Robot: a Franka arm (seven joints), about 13 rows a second.
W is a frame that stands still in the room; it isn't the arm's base.
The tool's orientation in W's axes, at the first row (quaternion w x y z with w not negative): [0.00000, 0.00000, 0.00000, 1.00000]
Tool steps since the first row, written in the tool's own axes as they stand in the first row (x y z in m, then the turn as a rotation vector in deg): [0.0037, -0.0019, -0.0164, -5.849, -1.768, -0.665]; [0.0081, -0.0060, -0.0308, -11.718, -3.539, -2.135]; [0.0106, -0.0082, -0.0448, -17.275, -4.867, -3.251]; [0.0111, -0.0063, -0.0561, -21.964, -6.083, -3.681]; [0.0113, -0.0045, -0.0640, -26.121, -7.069, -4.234]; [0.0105, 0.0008, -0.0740, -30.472, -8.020, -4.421]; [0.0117, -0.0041, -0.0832, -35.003, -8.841, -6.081]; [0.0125, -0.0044, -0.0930, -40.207, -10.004, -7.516]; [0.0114, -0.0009, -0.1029, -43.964, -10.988, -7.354]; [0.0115, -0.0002, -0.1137, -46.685, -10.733, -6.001]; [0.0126, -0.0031, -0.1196, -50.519, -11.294, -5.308]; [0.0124, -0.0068, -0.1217, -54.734, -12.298, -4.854]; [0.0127, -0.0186, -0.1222, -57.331, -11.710, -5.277]
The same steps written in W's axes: [-0.0037, 0.0019, -0.0164, 5.849, 1.768, -0.665]; [-0.0081, 0.0060, -0.0308, 11.718, 3.539, -2.135]; [-0.0106, 0.0082, -0.0448, 17.275, 4.867, -3.251]; [-0.0111, 0.0063, -0.0561, 21.964, 6.083, -3.681]; [-0.0113, 0.0045, -0.0640, 26.121, 7.069, -4.234]; [-0.0105, -0.0008, -0.0740, 30.472, 8.020, -4.421]; [-0.0117, 0.0041, -0.0832, 35.003, 8.841, -6.081]; [-0.0125, 0.0044, -0.0930, 40.207, 10.004, -7.516]; [-0.0114, 0.0009, -0.1029, 43.964, 10.988, -7.354]; [-0.0115, 0.0002, -0.1137, 46.685, 10.733, -6.001]; [-0.0126, 0.0031, -0.1196, 50.519, 11.294, -5.308]; [-0.0124, 0.0068, -0.1217, 54.734, 12.298, -4.854]; [-0.0127, 0.0186, -0.1222, 57.331, 11.710, -5.277]
